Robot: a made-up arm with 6 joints. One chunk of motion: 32 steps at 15 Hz.
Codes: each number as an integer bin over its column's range. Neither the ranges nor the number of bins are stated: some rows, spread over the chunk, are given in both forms.
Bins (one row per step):
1: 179 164 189 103 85 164
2: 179 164 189 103 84 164
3: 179 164 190 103 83 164
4: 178 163 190 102 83 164
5: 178 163 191 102 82 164
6: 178 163 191 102 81 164
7: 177 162 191 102 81 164
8: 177 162 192 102 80 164
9: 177 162 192 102 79 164
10: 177 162 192 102 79 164
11: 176 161 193 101 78 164
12: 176 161 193 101 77 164
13: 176 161 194 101 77 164
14: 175 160 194 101 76 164
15: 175 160 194 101 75 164
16: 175 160 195 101 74 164
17: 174 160 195 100 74 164
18: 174 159 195 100 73 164
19: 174 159 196 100 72 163
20: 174 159 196 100 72 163
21: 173 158 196 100 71 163
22: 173 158 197 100 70 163
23: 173 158 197 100 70 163
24: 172 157 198 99 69 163
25: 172 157 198 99 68 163
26: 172 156 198 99 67 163
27: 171 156 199 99 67 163
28: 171 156 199 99 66 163
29: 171 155 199 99 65 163
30: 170 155 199 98 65 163
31: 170 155 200 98 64 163
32: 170 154 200 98 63 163
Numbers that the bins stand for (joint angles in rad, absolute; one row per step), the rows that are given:
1: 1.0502 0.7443 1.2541 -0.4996 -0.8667 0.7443
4: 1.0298 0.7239 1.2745 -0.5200 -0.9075 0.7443
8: 1.0094 0.7035 1.3153 -0.5200 -0.9686 0.7443
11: 0.9890 0.6831 1.3357 -0.5404 -1.0094 0.7443
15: 0.9686 0.6627 1.3561 -0.5404 -1.0706 0.7443
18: 0.9482 0.6424 1.3765 -0.5608 -1.1114 0.7443
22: 0.9278 0.6220 1.4173 -0.5608 -1.1725 0.7239
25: 0.9075 0.6016 1.4376 -0.5812 -1.2133 0.7239
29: 0.8871 0.5608 1.4580 -0.5812 -1.2745 0.7239
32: 0.8667 0.5404 1.4784 -0.6016 -1.3153 0.7239
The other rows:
2: 1.0502 0.7443 1.2541 -0.4996 -0.8871 0.7443
3: 1.0502 0.7443 1.2745 -0.4996 -0.9075 0.7443
5: 1.0298 0.7239 1.2949 -0.5200 -0.9278 0.7443
6: 1.0298 0.7239 1.2949 -0.5200 -0.9482 0.7443
7: 1.0094 0.7035 1.2949 -0.5200 -0.9482 0.7443
9: 1.0094 0.7035 1.3153 -0.5200 -0.9890 0.7443
10: 1.0094 0.7035 1.3153 -0.5200 -0.9890 0.7443
12: 0.9890 0.6831 1.3357 -0.5404 -1.0298 0.7443
13: 0.9890 0.6831 1.3561 -0.5404 -1.0298 0.7443
14: 0.9686 0.6627 1.3561 -0.5404 -1.0502 0.7443
16: 0.9686 0.6627 1.3765 -0.5404 -1.0910 0.7443
17: 0.9482 0.6627 1.3765 -0.5608 -1.0910 0.7443
19: 0.9482 0.6424 1.3969 -0.5608 -1.1318 0.7239
20: 0.9482 0.6424 1.3969 -0.5608 -1.1318 0.7239
21: 0.9278 0.6220 1.3969 -0.5608 -1.1522 0.7239
23: 0.9278 0.6220 1.4173 -0.5608 -1.1725 0.7239
24: 0.9075 0.6016 1.4376 -0.5812 -1.1929 0.7239
26: 0.9075 0.5812 1.4376 -0.5812 -1.2337 0.7239
27: 0.8871 0.5812 1.4580 -0.5812 -1.2337 0.7239
28: 0.8871 0.5812 1.4580 -0.5812 -1.2541 0.7239
30: 0.8667 0.5608 1.4580 -0.6016 -1.2745 0.7239
31: 0.8667 0.5608 1.4784 -0.6016 -1.2949 0.7239

